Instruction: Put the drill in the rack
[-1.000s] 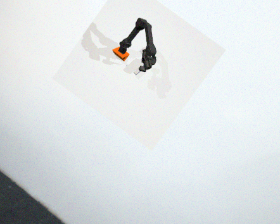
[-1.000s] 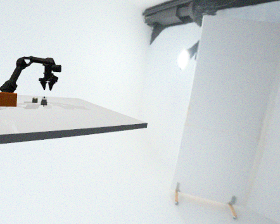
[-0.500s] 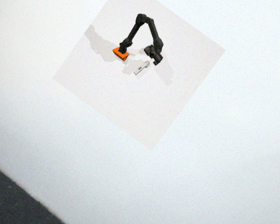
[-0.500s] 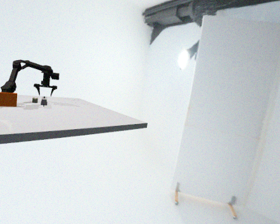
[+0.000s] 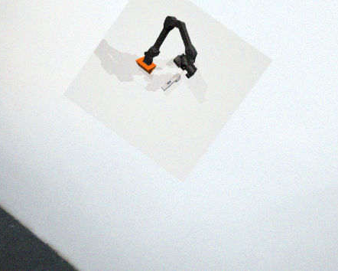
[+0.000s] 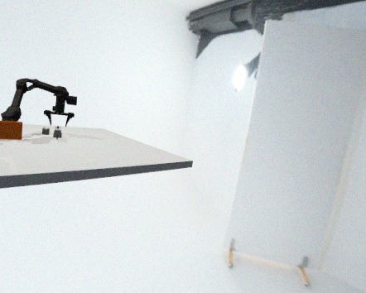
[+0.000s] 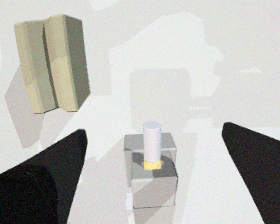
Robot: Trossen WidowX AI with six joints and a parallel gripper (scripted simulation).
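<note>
The drill lies 70 mm to the right of my gripper tip, 20 mm below it and 20 mm behind it. Round my gripper tip: key: 150 mm to the right, 30 mm behind, 10 mm below; then rack: 60 mm to the left, 60 mm behind, 50 mm below; then grey block: 120 mm to the right, 30 mm behind, 20 mm below.
</note>
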